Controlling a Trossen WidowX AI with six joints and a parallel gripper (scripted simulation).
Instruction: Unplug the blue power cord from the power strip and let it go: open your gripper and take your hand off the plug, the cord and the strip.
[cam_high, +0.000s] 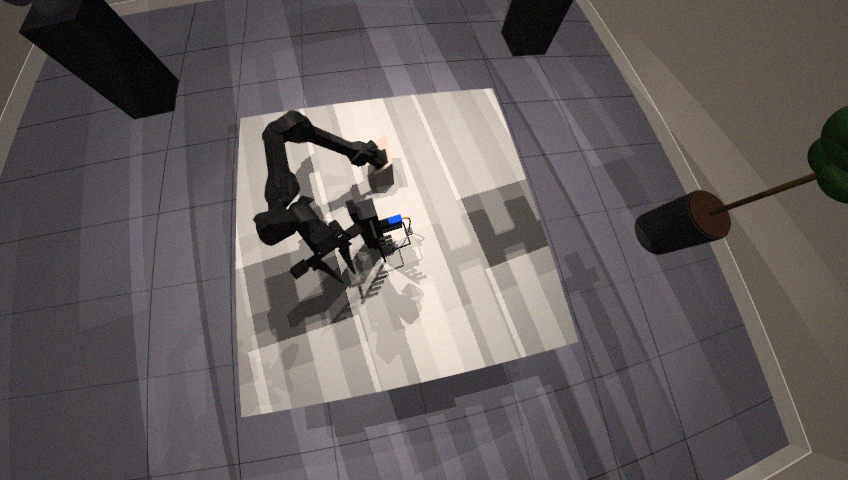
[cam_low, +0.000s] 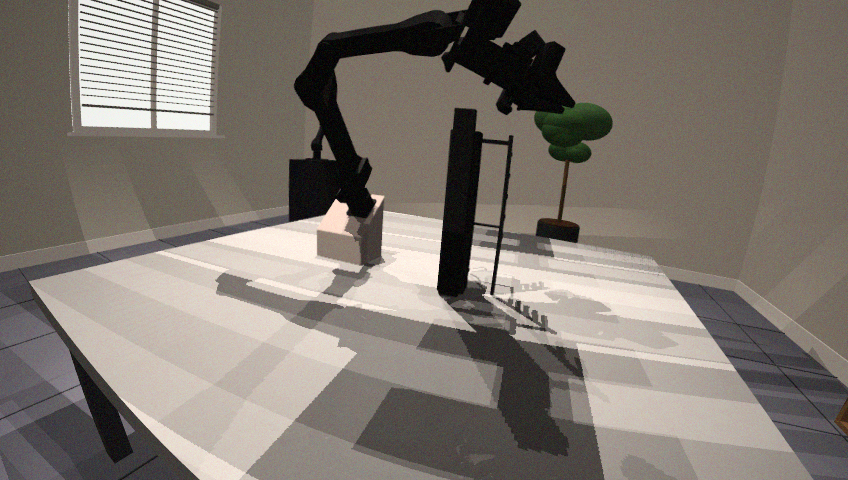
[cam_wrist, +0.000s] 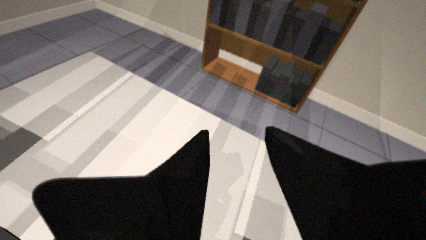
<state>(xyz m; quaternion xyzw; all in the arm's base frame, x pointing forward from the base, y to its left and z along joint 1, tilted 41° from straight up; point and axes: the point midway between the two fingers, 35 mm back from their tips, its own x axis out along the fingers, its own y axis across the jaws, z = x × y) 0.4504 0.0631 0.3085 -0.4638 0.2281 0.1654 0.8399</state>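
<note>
My gripper tip is 200 mm past the blue plug, 130 mm to the right of it and 200 mm above it.
</note>
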